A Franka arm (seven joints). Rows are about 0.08 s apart.
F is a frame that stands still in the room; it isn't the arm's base.
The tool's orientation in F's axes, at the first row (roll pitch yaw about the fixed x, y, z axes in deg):
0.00, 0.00, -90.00
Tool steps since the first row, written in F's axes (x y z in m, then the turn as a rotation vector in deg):
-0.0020, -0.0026, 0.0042, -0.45, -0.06, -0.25
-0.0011, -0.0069, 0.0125, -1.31, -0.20, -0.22
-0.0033, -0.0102, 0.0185, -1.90, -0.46, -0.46
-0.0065, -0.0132, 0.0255, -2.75, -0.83, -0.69
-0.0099, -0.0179, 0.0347, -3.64, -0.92, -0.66
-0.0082, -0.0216, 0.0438, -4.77, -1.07, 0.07
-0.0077, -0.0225, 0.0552, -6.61, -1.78, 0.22
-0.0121, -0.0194, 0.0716, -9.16, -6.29, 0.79
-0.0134, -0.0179, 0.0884, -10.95, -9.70, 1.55
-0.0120, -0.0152, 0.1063, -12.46, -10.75, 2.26
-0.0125, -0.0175, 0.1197, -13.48, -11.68, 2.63
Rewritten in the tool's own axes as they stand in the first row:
0.0026, -0.0020, 0.0042, 0.06, -0.45, -0.25
0.0069, -0.0011, 0.0125, 0.20, -1.31, -0.22
0.0102, -0.0033, 0.0185, 0.46, -1.90, -0.46
0.0132, -0.0065, 0.0255, 0.83, -2.75, -0.69
0.0179, -0.0099, 0.0347, 0.92, -3.64, -0.66
0.0216, -0.0082, 0.0438, 1.07, -4.77, 0.07
0.0225, -0.0077, 0.0552, 1.78, -6.61, 0.22
0.0194, -0.0121, 0.0716, 6.29, -9.16, 0.79
0.0179, -0.0134, 0.0884, 9.70, -10.95, 1.55
0.0152, -0.0120, 0.1063, 10.75, -12.46, 2.26
0.0175, -0.0125, 0.1197, 11.68, -13.48, 2.63

